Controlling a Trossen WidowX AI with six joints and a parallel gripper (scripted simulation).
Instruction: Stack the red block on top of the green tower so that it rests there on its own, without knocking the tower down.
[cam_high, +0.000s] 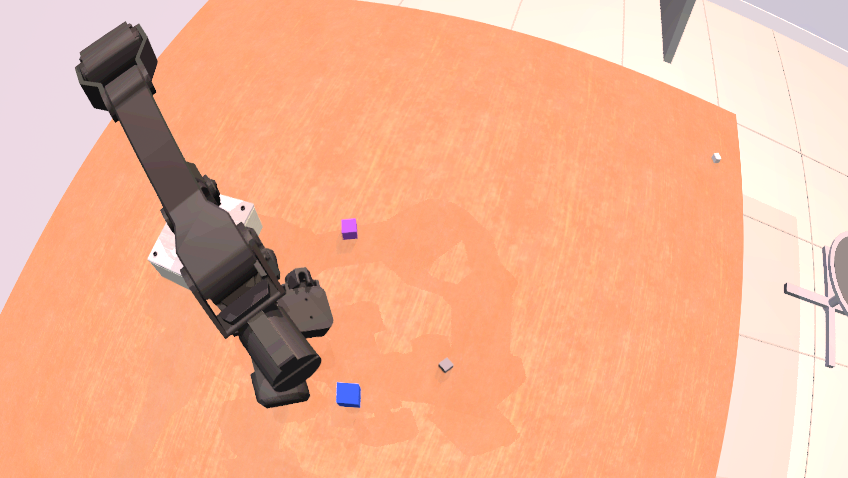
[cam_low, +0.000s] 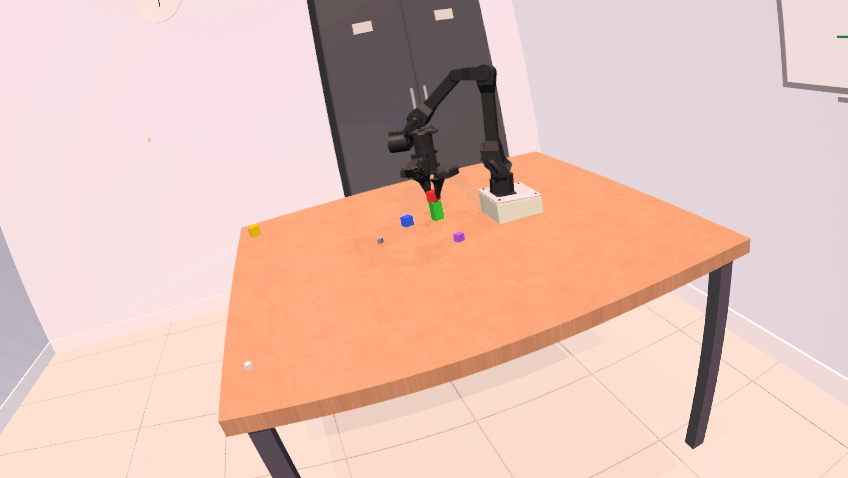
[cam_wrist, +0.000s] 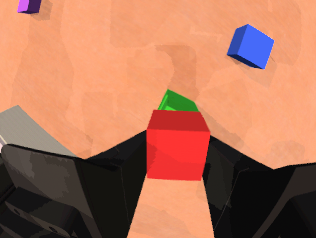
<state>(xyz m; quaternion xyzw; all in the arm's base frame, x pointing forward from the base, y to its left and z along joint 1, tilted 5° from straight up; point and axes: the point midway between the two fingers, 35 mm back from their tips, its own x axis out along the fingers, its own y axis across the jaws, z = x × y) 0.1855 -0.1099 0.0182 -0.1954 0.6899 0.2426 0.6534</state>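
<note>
Right now my gripper tip is 1 cm below the red block. From my gripper tip the other things lie so: blue block 9 cm ahead, 5 cm below, 2 cm to the right; small grey cube 19 cm ahead, 7 cm to the left, 6 cm below; green block 2 cm below.
</note>
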